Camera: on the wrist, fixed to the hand. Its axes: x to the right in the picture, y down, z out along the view.
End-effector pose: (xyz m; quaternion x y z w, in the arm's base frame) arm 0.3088 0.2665 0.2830 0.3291 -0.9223 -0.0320 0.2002
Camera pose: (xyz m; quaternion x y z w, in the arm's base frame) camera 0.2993 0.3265 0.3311 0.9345 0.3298 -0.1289 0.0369
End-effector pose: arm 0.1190 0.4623 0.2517 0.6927 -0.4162 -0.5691 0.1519
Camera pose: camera 0.1350 0.4233 0.3167 -0.4812 -0.6704 0.0801 0.5591
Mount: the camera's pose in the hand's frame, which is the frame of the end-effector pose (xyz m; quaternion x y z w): -0.0137 0.0617 -0.0448 0.0455 0.0875 -0.9950 0.0149
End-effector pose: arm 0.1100 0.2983 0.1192 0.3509 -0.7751 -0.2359 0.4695
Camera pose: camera 0.1344 0.3468 0.1745 -0.8185 -0.3680 0.4047 0.1759
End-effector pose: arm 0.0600 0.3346 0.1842 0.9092 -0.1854 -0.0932 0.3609
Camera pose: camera 0.0444 0.3266 0.2597 -0.2226 -0.9293 0.2725 0.1125
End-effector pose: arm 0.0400 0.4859 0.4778 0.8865 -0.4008 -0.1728 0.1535
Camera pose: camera 0.0102 0.4634 0.5457 -0.4341 -0.8817 0.0595 0.1749
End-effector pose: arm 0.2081 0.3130 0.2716 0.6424 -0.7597 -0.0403 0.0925
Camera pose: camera 0.1591 0.3396 0.3254 -0.7732 -0.6341 0.0019 0.0015
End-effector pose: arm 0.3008 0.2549 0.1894 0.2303 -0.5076 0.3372 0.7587
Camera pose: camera 0.2788 0.3232 0.1602 0.5135 0.3033 -0.7066 0.3808
